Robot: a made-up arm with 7 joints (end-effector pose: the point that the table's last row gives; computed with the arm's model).
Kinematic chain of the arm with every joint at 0, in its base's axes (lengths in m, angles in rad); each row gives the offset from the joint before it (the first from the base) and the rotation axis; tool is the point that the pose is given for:
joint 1: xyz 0 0 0.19 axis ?
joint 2: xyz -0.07 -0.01 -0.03 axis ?
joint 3: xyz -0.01 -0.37 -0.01 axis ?
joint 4: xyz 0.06 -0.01 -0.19 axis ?
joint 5: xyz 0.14 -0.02 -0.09 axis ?
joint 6: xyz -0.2 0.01 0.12 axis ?
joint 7: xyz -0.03 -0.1 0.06 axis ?
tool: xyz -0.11 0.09 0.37
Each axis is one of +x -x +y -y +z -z.
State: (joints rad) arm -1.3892 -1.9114 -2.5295 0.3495 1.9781 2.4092 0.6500
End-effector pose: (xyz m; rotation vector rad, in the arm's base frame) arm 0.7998 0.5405 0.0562 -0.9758 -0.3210 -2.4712
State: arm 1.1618 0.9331 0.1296 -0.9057 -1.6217 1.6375 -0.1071
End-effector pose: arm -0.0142 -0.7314 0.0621 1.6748 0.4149 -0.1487
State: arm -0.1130 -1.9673 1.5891 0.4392 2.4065 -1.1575 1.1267
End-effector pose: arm -0.7019 0.2947 0.1184 -0.2000 -1.3231 -0.3417
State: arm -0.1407 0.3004 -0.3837 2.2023 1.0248 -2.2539 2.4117
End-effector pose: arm -0.1494 -0.1983 -0.4044 -1.7718 1.6060 0.5856
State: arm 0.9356 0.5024 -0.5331 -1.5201 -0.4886 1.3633 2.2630
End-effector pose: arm -0.3560 -0.4141 -0.2000 0.6223 -1.7986 -0.2990
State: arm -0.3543 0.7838 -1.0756 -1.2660 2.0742 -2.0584 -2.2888
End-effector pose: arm -0.4406 -0.5529 0.2799 -0.3877 0.6882 -1.5796
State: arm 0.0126 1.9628 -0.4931 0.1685 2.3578 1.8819 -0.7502
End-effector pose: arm -0.9622 0.1730 0.0669 -0.5315 -0.0316 0.1877
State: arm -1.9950 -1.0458 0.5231 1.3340 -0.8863 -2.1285 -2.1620
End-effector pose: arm -0.6088 -0.2094 -0.0160 1.4881 -0.5881 -1.0695
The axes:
joint 1: -y
joint 2: -z
joint 3: +x
joint 4: -z
joint 5: -y
joint 6: +x
joint 7: -y

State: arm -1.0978 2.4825 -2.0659 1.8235 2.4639 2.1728 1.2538
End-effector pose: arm 0.5176 0.6724 0.9078 -0.1928 1.4637 0.3126
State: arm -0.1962 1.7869 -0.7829 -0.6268 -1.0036 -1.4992 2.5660
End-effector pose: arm -0.5676 -0.1745 0.4814 0.0891 -0.2086 0.5415
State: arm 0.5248 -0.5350 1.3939 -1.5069 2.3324 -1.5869 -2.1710
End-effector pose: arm 0.1508 -0.0501 0.1034 1.6412 0.6573 1.3030
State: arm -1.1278 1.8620 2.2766 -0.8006 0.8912 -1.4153 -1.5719
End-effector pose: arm -0.0803 0.1012 0.6872 0.7023 -0.2213 -1.8832
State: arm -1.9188 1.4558 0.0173 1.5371 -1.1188 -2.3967 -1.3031
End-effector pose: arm -0.2325 -0.2949 0.8377 -0.1041 -1.0445 0.6344
